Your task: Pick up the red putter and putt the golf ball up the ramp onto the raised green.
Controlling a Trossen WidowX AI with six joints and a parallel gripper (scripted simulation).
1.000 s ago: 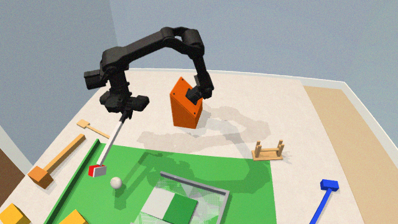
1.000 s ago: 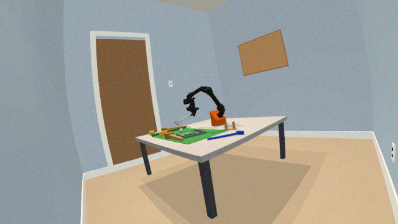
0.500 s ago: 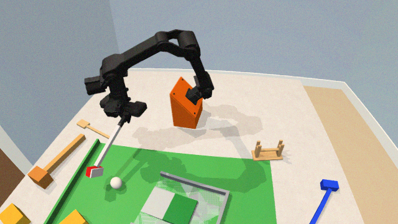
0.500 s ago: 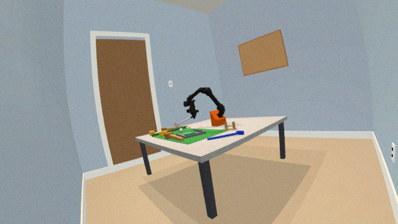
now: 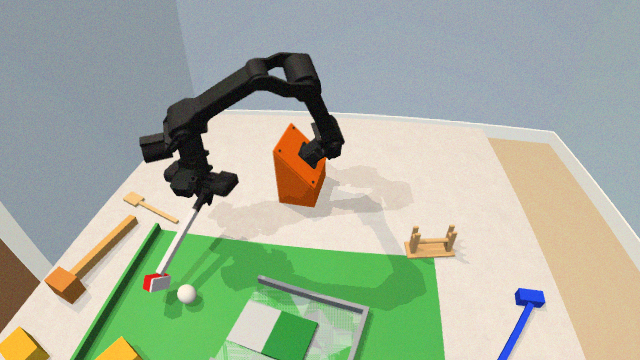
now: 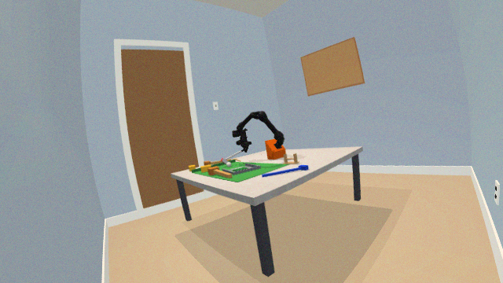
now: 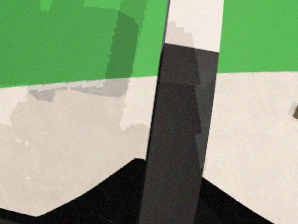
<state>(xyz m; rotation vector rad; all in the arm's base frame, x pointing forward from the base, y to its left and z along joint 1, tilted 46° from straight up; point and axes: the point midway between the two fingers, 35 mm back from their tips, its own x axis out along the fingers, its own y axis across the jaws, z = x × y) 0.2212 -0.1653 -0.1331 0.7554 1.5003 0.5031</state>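
Now: gripper tip 12 cm short of the red putter and 1 cm to the left of it. The rest, counted from my gripper tip: white golf ball (22 cm ahead, 7 cm below, 3 cm to the left); then green mat (26 cm ahead, 21 cm to the left, 9 cm below); then small wooden paddle (27 cm to the right, 9 cm below, 4 cm behind).
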